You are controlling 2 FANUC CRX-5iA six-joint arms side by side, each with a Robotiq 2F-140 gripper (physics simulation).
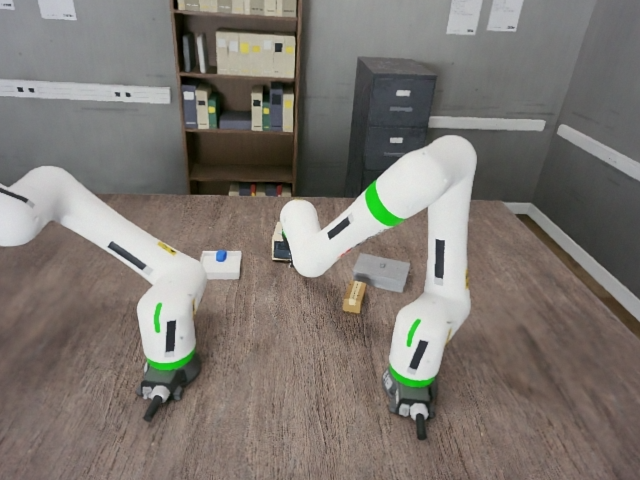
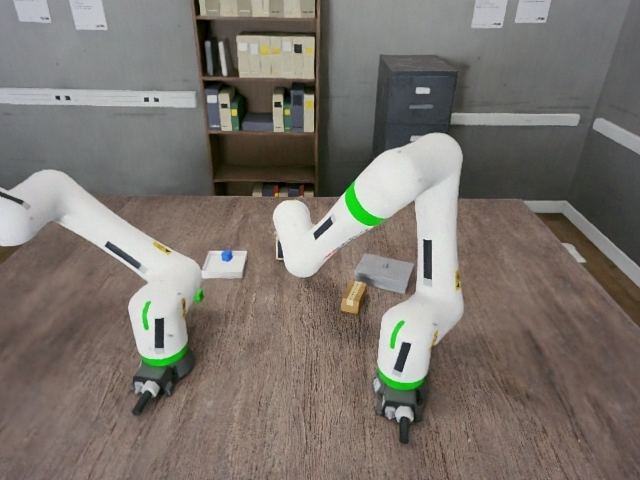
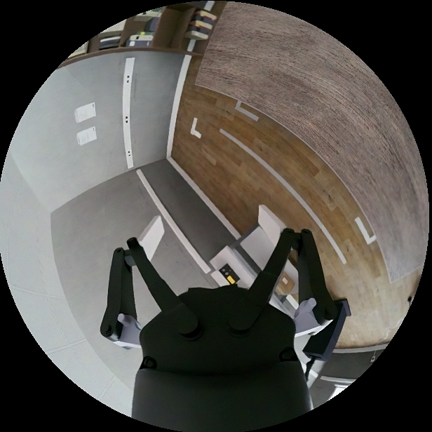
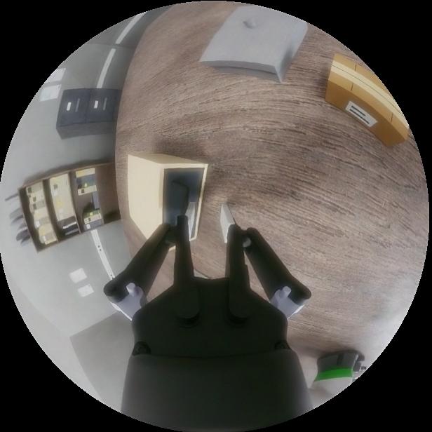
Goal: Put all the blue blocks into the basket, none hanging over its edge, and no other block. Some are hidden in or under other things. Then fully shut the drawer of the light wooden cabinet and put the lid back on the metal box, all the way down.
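Observation:
A blue block (image 1: 221, 255) (image 2: 226, 255) is at the back of a shallow white open container (image 1: 223, 271) (image 2: 223, 271); I cannot tell whether it touches the rim. The light wooden cabinet (image 1: 277, 241) (image 4: 142, 195) has a dark hollow front opening, partly hidden by my right arm and fingers. The grey metal box (image 1: 379, 276) (image 2: 382, 276) (image 4: 245, 50) carries a knobbed lid. My right gripper (image 4: 207, 210) is partly open and empty, one finger over the cabinet opening and the other outside it. My left gripper (image 3: 209, 218) is wide open and empty, away from the table objects.
A brown cardboard box (image 1: 354, 298) (image 2: 353, 298) (image 4: 367, 102) lies close in front of the metal box. My left arm (image 1: 111, 232) reaches across to the left of the white container. My right arm (image 1: 356, 222) passes above the table between cabinet and metal box.

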